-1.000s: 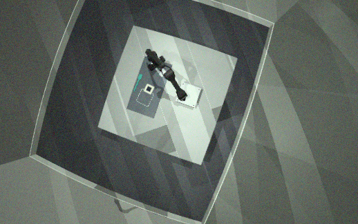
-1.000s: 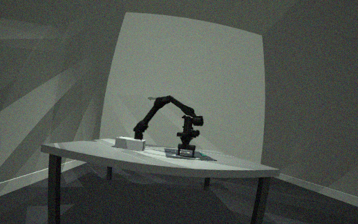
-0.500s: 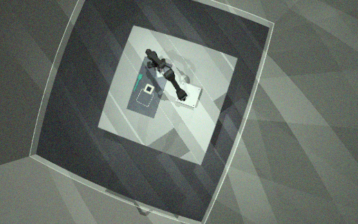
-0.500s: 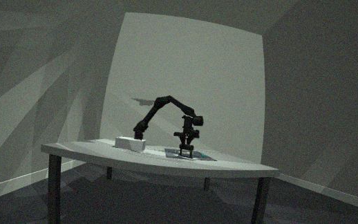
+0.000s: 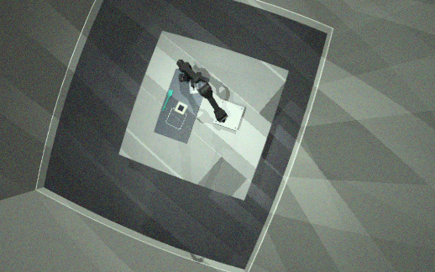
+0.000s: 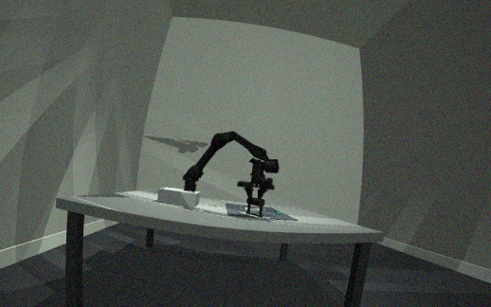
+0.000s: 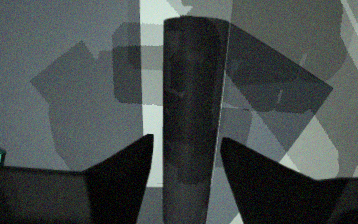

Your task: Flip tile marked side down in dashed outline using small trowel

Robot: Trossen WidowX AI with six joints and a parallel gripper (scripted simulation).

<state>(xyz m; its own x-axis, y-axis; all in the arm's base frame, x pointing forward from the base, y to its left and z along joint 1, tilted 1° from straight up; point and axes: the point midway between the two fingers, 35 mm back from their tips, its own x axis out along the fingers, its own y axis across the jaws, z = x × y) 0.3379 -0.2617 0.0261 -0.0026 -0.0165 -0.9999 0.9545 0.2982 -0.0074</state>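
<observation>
My gripper tip is 3 cm above the trowel and 1 cm to the right of it. From my gripper tip the other things lie so: tile: 25 cm to the left, 6 cm below, 5 cm ahead; teal elongated object: 20 cm ahead, 19 cm to the left, 6 cm below.
</observation>
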